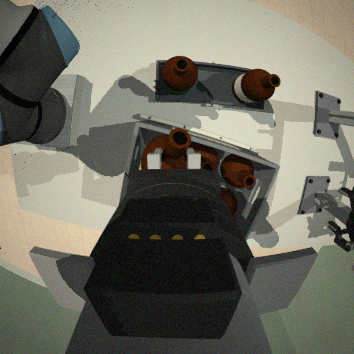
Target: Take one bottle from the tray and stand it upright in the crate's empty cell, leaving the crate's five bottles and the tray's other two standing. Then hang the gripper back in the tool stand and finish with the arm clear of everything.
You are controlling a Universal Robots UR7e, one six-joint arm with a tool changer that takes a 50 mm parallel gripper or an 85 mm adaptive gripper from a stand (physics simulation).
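Places are measured from the arm's base along level axes (x ahead, y left, z up), in metres.
Where they show: arm's base, origin of the base link: (42,114).
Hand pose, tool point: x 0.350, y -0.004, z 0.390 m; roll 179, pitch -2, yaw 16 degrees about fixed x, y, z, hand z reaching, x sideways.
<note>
Things, the pixels of their top centre, and the offset from my tool point. "*": a spot on its surface instead.
- grey crate, surface spot: (131,150) * dx -0.065, dy -0.005, dz -0.268 m
- dark tray, surface spot: (215,98) * dx +0.079, dy +0.142, dz -0.438 m
- black tool, surface spot: (342,237) * dx +0.453, dy -0.051, dz -0.203 m
My gripper (174,161) is shut on a brown bottle (179,138), its pale fingertips on either side below the open mouth. This bottle is within the crate's outline at the left rear; its lower part is hidden, so its base height cannot be told. The grey crate (131,150) holds other brown bottles, one (237,169) at the right and one (230,200) partly behind the gripper body, which hides the near cells. The dark tray (215,98) beyond has two standing bottles, one (179,75) at the left and a white-labelled one (257,85) at the right.
At the right are two grey bracket plates (323,127) (308,194) with rods, and part of a black tool (342,236) at the edge. The arm's grey links with a blue cap (62,37) fill the upper left, beside a grey block (83,107).
</note>
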